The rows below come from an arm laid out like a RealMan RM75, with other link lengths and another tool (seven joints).
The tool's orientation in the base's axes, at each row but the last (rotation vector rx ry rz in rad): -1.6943 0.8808 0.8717; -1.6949 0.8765 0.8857; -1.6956 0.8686 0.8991; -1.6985 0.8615 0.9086; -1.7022 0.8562 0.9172; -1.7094 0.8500 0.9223; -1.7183 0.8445 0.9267; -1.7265 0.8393 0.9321; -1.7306 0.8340 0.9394; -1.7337 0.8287 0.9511; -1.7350 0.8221 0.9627; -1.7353 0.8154 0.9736
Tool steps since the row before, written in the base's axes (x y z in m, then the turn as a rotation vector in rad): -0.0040 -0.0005 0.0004 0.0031 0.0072 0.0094; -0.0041 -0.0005 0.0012 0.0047 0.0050 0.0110; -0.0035 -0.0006 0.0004 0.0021 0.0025 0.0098; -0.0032 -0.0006 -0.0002 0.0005 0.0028 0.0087; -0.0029 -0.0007 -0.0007 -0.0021 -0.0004 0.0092; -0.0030 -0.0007 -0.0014 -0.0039 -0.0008 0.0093; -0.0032 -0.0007 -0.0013 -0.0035 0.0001 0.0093; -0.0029 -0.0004 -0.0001 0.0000 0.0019 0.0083; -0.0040 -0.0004 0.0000 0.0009 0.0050 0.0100; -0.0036 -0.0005 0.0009 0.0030 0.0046 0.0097; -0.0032 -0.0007 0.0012 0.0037 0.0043 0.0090; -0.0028 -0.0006 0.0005 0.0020 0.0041 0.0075
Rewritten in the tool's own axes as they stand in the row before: -0.0022 0.0034 0.0000 -0.0078 -0.0085 0.0042; -0.0029 0.0032 -0.0001 -0.0081 -0.0100 0.0014; -0.0019 0.0030 -0.0001 -0.0079 -0.0066 -0.0003; -0.0012 0.0030 0.0000 -0.0077 -0.0049 0.0006; -0.0007 0.0030 0.0000 -0.0090 -0.0020 -0.0021; -0.0001 0.0034 0.0002 -0.0099 -0.0003 -0.0022; -0.0003 0.0035 0.0003 -0.0098 -0.0009 -0.0014; -0.0012 0.0026 0.0003 -0.0075 -0.0041 -0.0002; -0.0018 0.0035 0.0005 -0.0089 -0.0065 0.0021; -0.0024 0.0029 0.0001 -0.0076 -0.0080 0.0013; -0.0025 0.0025 -0.0002 -0.0066 -0.0082 0.0011; -0.0017 0.0024 0.0000 -0.0061 -0.0061 0.0016
